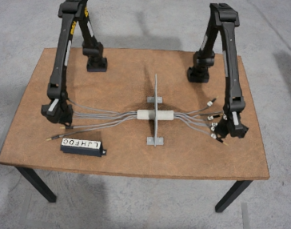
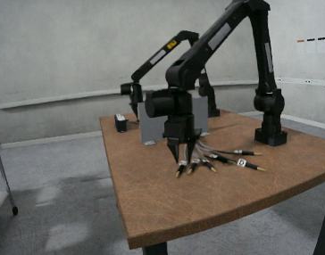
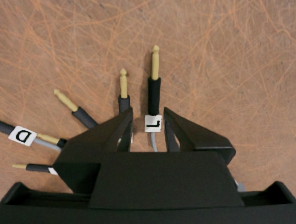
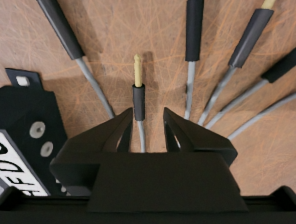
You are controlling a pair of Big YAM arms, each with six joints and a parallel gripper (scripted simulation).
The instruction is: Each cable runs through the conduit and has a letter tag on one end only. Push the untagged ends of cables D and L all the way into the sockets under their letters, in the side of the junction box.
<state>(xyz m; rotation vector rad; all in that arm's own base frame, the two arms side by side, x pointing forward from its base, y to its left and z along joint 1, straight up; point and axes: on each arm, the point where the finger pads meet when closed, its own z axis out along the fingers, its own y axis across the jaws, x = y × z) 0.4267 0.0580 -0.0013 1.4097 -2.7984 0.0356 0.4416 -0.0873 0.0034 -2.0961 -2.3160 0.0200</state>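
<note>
Now: left hand 1 cm short of the tagged cable end, 1 cm to the right of it and 2 cm above it.
</note>
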